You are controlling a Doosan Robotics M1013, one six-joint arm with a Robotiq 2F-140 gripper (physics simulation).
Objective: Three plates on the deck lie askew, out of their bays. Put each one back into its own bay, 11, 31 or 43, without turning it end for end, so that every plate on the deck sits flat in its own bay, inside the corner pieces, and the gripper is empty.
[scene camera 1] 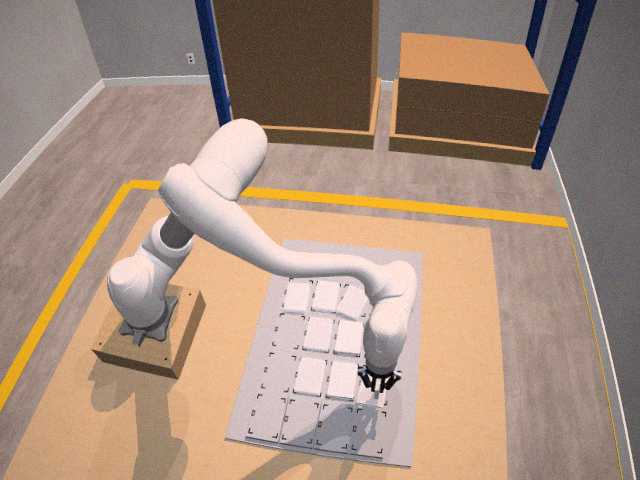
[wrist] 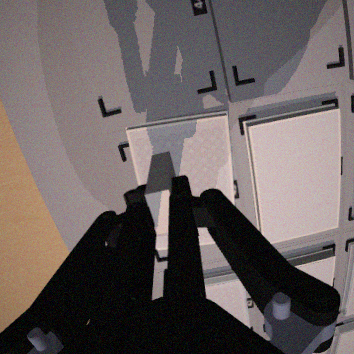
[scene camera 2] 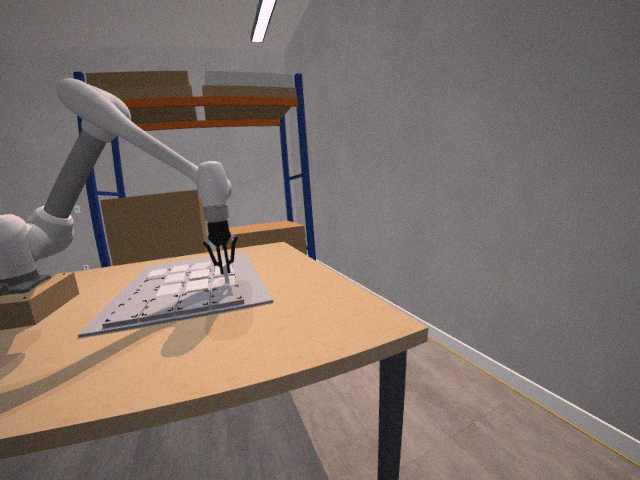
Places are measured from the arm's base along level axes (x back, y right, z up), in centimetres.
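Pixels of known places: gripper, between the fingertips: (scene camera 1: 376,394) (wrist: 164,168) (scene camera 2: 227,282); arm's base, origin of its link: (scene camera 1: 149,316) (scene camera 2: 16,287).
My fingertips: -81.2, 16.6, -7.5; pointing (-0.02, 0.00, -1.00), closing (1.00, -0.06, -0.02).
Ahead of a thing's pixels: the offset from my fingertips to its middle, as dx, dy, dz. Level surfaces: height alone.
My gripper (scene camera 1: 378,388) (scene camera 2: 225,272) (wrist: 164,168) is shut and empty, pointing down low over a white plate {+1.2, -2.5, -0.8} (scene camera 1: 368,398) (scene camera 2: 219,283) (wrist: 210,155) at the deck's right side. Whether the fingertips touch it is unclear. In the wrist view this plate is shifted past the corner pieces at its upper end, and the fingers cover part of it. Another white plate {+10.1, -35.9, -0.7} (scene camera 1: 353,303) is turned askew in the back row in scene camera 1, partly behind the arm. Which other plate is askew is unclear. The grey deck {dz -1.6} (scene camera 1: 402,426) (scene camera 2: 254,295) (wrist: 70,120) carries black corner pieces; most bay numbers are unreadable.
A neighbouring plate {+11.4, -4.8, -0.9} (scene camera 1: 342,380) (wrist: 297,172) lies beside the plate under the gripper. More white plates {+31.0, -36.4, -0.8} (scene camera 1: 298,296) {+21.2, -21.7, -0.9} (scene camera 1: 317,334) stand in rows. The deck lies on a wooden table {dz -2.6} (scene camera 1: 454,335) (scene camera 2: 310,330). The arm's wooden base block (scene camera 1: 183,330) stands left of the deck.
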